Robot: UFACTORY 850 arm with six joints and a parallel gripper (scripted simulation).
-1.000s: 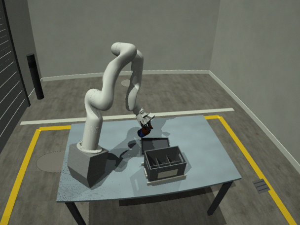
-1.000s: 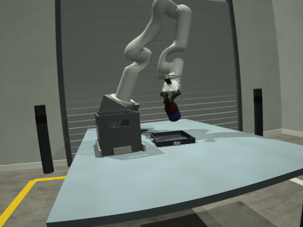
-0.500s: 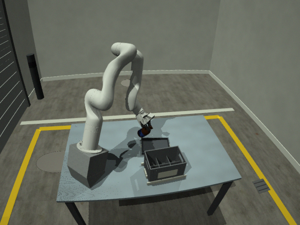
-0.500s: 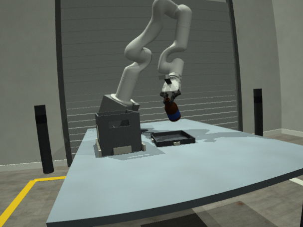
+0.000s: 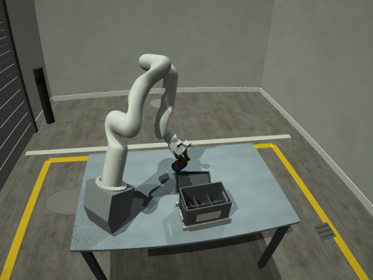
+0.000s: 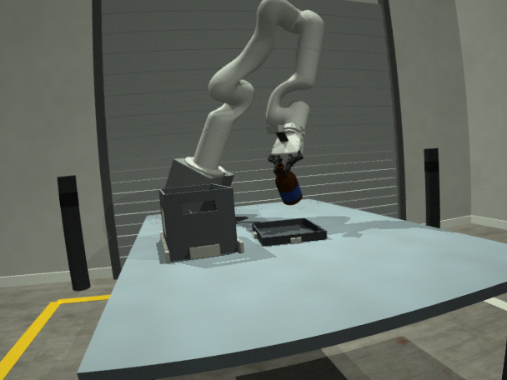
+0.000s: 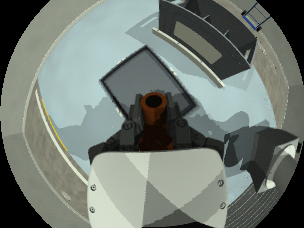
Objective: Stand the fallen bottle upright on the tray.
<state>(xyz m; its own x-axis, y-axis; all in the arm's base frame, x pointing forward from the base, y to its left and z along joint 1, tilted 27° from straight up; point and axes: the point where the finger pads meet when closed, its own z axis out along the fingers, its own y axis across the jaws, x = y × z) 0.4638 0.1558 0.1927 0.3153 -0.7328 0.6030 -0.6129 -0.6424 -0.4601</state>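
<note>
Now: hand 5 cm above the bottle, 2 cm to the right of it and 2 cm past it. The rest, counted from my hand: crate 30 cm to the right, 12 cm below, 7 cm ahead; then tray 19 cm below, 6 cm ahead, 2 cm to the right.
</note>
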